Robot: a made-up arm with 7 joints. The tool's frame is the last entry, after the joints. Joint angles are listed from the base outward. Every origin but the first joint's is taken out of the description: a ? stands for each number. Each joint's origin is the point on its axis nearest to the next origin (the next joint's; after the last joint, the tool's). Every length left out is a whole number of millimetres.
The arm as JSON. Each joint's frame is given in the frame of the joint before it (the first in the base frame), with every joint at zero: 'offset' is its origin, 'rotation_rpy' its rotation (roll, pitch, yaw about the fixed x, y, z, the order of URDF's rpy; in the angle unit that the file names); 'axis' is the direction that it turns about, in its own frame. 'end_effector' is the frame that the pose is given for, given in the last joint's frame.
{
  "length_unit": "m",
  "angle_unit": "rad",
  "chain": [
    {
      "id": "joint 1",
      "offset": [
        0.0,
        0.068,
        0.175
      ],
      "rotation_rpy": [
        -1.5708,
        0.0,
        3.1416
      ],
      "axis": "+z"
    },
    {
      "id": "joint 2",
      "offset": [
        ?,
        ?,
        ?
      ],
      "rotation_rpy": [
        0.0,
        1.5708,
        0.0
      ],
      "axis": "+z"
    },
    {
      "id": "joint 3",
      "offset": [
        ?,
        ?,
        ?
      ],
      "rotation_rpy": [
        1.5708,
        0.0,
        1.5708
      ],
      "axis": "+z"
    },
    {
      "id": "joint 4",
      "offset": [
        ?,
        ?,
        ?
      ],
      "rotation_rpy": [
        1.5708,
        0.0,
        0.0
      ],
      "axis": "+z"
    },
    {
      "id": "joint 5",
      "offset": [
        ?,
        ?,
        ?
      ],
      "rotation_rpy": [
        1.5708,
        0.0,
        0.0
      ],
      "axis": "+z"
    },
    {
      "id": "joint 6",
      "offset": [
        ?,
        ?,
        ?
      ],
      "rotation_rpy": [
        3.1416,
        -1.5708,
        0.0
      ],
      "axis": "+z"
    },
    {
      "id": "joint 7",
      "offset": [
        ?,
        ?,
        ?
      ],
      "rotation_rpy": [
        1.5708,
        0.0,
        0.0
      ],
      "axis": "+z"
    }
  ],
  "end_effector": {
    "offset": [
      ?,
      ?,
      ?
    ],
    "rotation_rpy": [
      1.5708,
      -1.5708,
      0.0
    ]
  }
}
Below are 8 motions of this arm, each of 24 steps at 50 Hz.
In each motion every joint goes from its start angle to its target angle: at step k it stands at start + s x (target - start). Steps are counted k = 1, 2, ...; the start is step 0. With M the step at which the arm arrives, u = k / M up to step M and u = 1 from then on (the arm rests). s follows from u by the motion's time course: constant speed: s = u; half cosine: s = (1 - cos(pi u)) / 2; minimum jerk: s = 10 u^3 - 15 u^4 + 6 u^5.
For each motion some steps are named. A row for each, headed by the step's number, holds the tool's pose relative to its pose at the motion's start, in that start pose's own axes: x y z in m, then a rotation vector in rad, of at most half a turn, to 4 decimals.
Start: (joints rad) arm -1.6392 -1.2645 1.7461 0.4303 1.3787 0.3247 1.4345
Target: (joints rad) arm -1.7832 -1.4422 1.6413 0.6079 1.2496 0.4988 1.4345
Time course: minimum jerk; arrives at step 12
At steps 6, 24:
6: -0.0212 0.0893 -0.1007 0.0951 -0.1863 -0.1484
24: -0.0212 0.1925 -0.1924 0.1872 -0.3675 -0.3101

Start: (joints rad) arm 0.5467 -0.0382 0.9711 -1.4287 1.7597 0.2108 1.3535
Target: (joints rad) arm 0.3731 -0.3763 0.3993 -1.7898 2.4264 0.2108 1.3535
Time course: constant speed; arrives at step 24
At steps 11, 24:
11: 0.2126 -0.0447 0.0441 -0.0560 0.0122 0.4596
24: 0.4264 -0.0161 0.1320 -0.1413 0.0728 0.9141

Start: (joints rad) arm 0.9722 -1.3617 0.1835 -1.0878 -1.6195 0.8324 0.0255
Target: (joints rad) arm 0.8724 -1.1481 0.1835 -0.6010 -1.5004 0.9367 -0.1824
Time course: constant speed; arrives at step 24
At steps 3, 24:
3: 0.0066 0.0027 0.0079 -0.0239 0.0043 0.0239
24: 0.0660 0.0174 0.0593 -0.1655 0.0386 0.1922

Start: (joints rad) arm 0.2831 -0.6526 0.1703 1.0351 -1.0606 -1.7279 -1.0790
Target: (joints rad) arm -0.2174 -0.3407 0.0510 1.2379 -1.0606 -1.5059 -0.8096
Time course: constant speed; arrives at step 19
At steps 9, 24:
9: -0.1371 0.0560 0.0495 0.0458 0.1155 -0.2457
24: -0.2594 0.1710 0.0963 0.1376 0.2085 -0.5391

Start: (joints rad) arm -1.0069 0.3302 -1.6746 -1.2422 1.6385 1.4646 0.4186
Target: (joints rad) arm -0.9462 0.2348 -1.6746 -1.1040 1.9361 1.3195 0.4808
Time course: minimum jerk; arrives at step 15
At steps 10, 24:
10: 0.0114 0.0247 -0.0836 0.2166 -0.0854 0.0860
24: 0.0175 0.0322 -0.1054 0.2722 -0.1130 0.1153

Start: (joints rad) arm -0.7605 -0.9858 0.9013 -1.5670 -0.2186 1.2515 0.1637
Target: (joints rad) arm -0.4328 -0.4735 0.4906 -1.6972 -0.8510 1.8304 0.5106
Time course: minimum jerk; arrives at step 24
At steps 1, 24:
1: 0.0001 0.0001 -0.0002 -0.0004 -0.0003 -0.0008
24: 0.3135 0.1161 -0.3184 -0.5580 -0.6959 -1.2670

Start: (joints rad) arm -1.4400 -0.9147 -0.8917 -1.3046 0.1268 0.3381 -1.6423
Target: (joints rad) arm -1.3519 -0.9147 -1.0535 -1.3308 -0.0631 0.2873 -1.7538
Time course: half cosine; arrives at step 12
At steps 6, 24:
6: 0.0512 -0.0187 0.0071 -0.0641 0.0693 0.0540
24: 0.1035 -0.0376 0.0072 -0.1170 0.1350 0.1183

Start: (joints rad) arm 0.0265 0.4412 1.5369 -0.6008 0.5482 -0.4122 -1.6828
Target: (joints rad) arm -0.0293 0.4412 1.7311 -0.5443 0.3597 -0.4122 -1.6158
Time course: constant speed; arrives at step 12
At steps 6, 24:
6: -0.0010 -0.0080 0.0076 0.1549 -0.0666 0.1554
24: 0.0013 -0.0099 0.0142 0.3042 -0.1298 0.3180

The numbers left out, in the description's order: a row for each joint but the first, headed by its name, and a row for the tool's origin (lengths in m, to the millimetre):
joint 2: -0.027 0.089 0.0
joint 3: 0.211 0.341 0.0
joint 4: -0.01 -0.292 0.0
joint 5: 0.074 0.241 0.0
joint 6: 0.066 -0.013 0.0
joint 7: -0.084 0.1 0.0
tool: 0.222 0.024 0.0

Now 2 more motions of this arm.
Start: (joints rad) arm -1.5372 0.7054 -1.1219 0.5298 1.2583 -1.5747 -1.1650
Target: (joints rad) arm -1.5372 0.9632 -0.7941 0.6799 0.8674 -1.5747 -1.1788
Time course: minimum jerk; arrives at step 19
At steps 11, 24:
11: -0.0564 -0.0105 0.0114 0.4976 0.0025 -0.0105
24: -0.0913 -0.0072 0.0163 0.7654 0.0073 0.0048

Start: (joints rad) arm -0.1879 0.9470 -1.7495 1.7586 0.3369 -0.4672 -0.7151
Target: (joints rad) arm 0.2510 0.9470 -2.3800 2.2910 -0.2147 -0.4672 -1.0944
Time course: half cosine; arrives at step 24
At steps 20, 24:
20: -0.0857 -0.0801 0.1332 0.3191 -0.0459 1.0165
24: -0.0899 -0.0869 0.1396 0.3413 -0.0454 1.0997

